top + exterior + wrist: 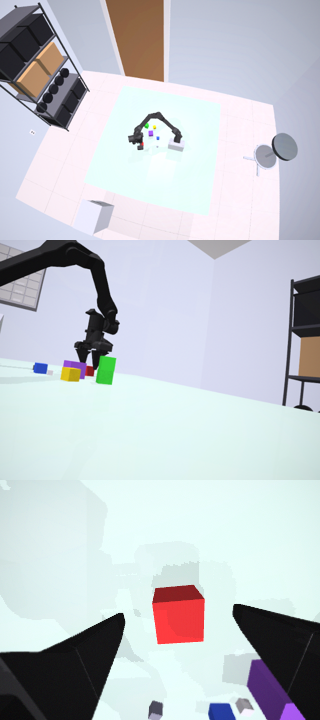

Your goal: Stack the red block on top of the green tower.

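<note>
My gripper tip is 10 mm above the red block. The rest, counted from my gripper tip: blue block: 150 mm behind, 110 mm to the right, 10 mm below; purple block: 140 mm to the right, 60 mm behind; yellow block: 230 mm to the right, 80 mm behind, 10 mm below.
</note>
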